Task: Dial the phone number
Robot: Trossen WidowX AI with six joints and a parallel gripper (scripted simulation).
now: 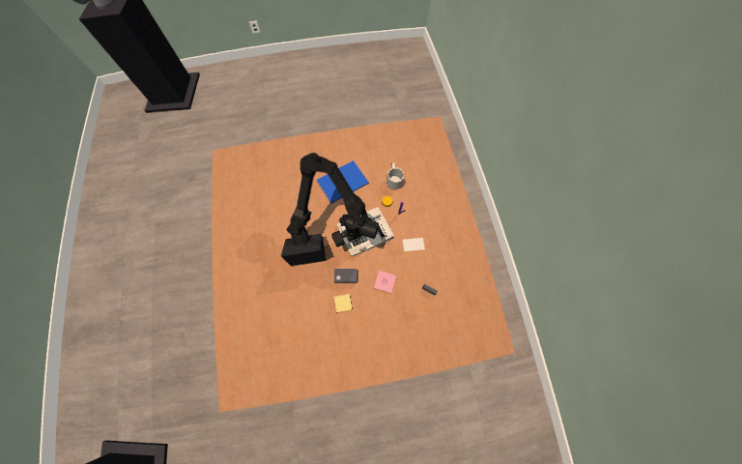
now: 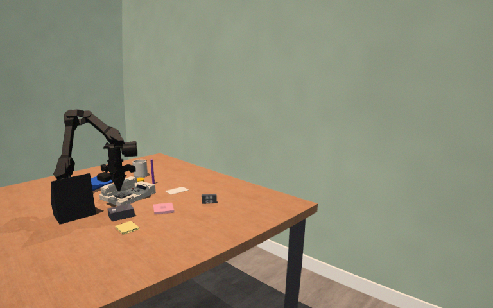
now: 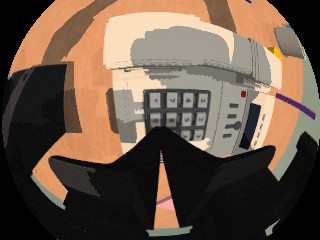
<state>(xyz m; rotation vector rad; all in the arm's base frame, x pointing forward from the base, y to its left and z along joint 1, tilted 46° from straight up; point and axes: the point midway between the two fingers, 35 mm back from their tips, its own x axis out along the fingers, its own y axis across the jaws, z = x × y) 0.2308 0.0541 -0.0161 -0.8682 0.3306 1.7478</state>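
Right now the cream desk phone is 6 cm below my hand, 5 cm to the left of it and 5 cm ahead of it. From my hand the other things lie so: purple pen (22 cm ahead, 14 cm to the left, 2 cm below); then cream card (28 cm ahead, 8 cm below, 3 cm to the right); then grey handset (9 cm to the left, 4 cm below, 3 cm ahead).
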